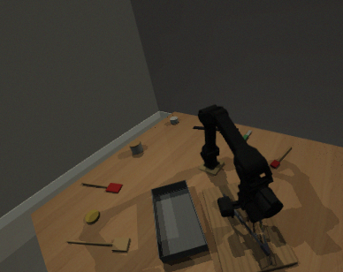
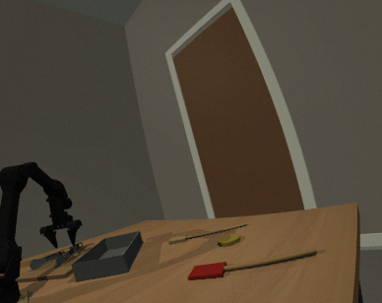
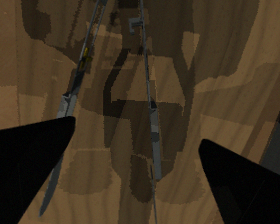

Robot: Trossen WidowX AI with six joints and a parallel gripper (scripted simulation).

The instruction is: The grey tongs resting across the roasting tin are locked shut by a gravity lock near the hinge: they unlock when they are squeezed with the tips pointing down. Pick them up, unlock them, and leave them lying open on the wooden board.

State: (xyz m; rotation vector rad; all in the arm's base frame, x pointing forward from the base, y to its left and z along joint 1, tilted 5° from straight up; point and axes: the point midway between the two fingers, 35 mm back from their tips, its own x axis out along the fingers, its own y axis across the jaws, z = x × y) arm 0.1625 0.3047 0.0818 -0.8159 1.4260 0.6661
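The wooden board is 10 mm to the right of my gripper tip and 60 mm below it. Round my gripper tip: roasting tin: 170 mm ahead, 200 mm to the right, 40 mm below; then green tool: 490 mm behind, 280 mm to the right, 60 mm below; then red spatula: 340 mm ahead, 640 mm to the right, 60 mm below.
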